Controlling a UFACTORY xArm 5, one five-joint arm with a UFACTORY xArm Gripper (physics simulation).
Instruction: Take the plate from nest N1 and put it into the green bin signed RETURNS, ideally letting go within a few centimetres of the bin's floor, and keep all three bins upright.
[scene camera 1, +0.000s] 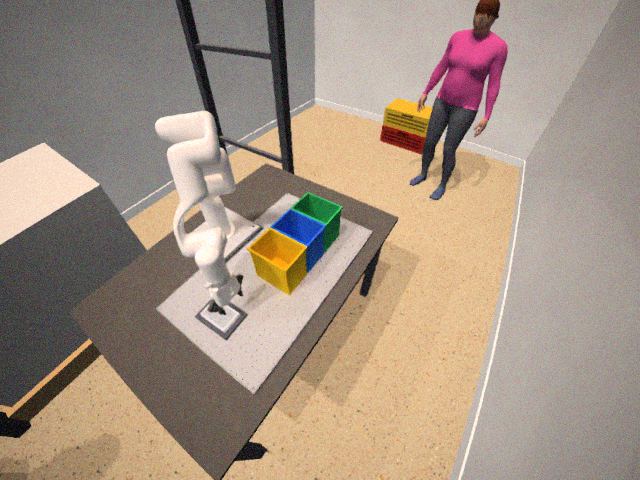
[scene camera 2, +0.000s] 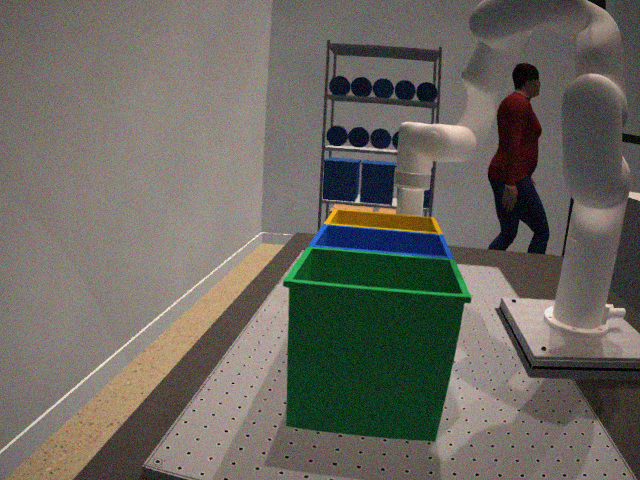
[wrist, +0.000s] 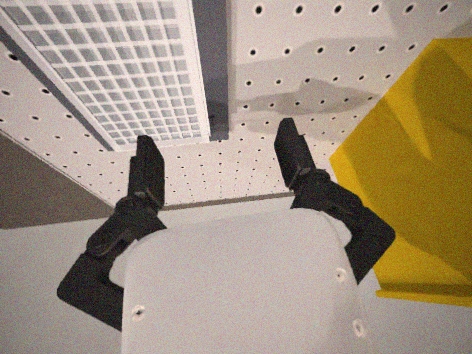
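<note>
The plate (scene camera 1: 227, 323) (wrist: 131, 59), white with a grid of square wells, lies in a dark-rimmed nest (scene camera 1: 225, 335) (wrist: 213, 60). No N1 label is readable. My gripper (scene camera 1: 229, 303) (wrist: 218, 139) is open and empty above the plate's side nearest the yellow bin. In the wrist view the left finger overlaps the plate's end and the right finger is beyond the nest's rim; their height is unclear. The green bin (scene camera 1: 332, 235) (scene camera 2: 367, 361) stands upright at the far end of the bin row; no RETURNS sign is readable. Bins hide the fingers in scene camera 2.
The blue bin (scene camera 1: 315, 253) (scene camera 2: 382, 242) and the yellow bin (scene camera 1: 281, 271) (scene camera 2: 382, 223) (wrist: 425, 200) stand upright in a row with the green one. The yellow bin is close beside the gripper. A perforated board (scene camera 1: 253, 361) (scene camera 2: 232, 413) lies under bins and nest.
</note>
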